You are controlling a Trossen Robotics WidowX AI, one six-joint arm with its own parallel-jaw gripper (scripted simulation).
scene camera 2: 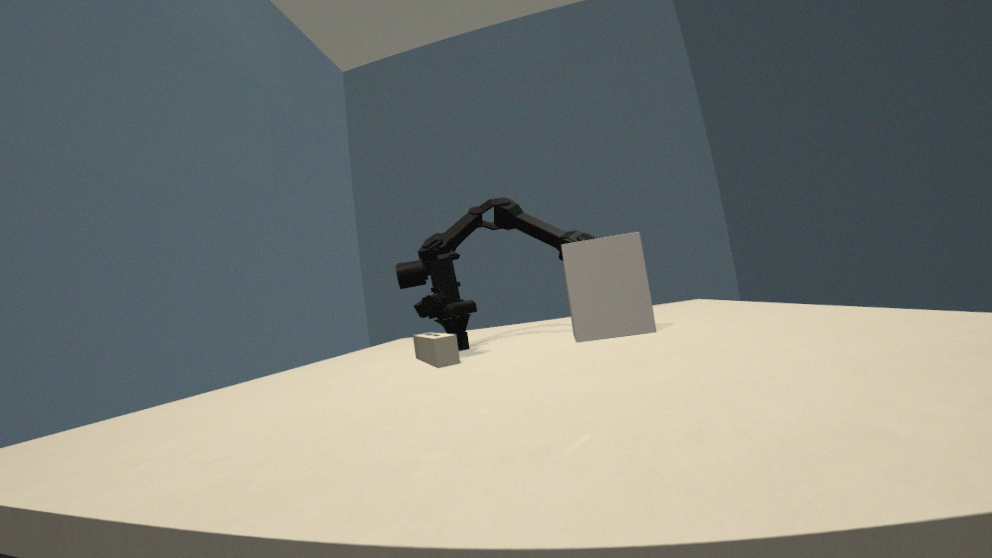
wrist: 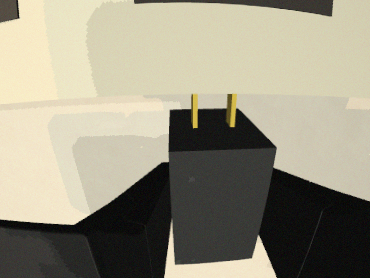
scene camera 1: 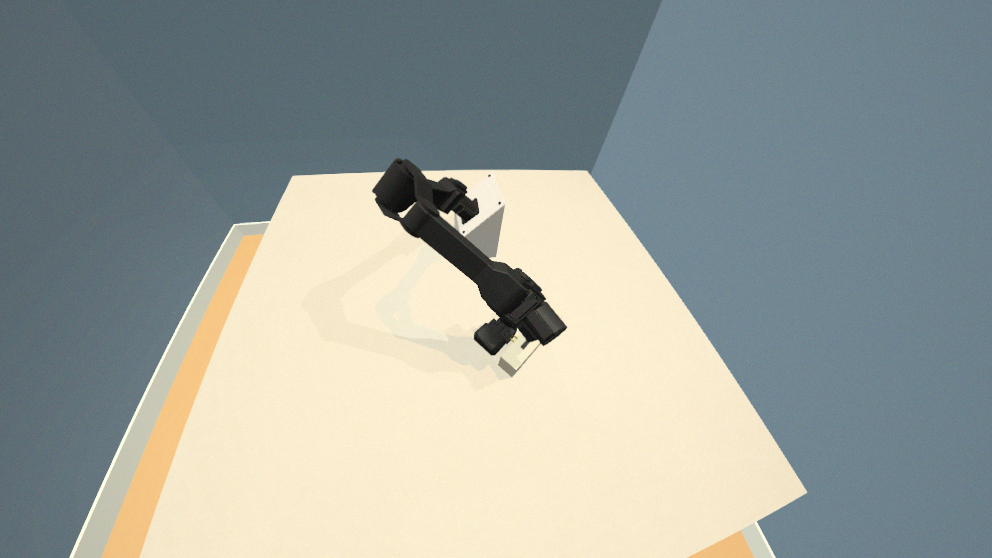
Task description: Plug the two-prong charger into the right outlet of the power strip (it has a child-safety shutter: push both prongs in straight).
Note:
The gripper [scene camera 2: 457, 346] holds a black charger [wrist: 220, 165].
The gripper is seen too in the wrist view [wrist: 206, 170] and in scene camera 1 [scene camera 1: 503, 332].

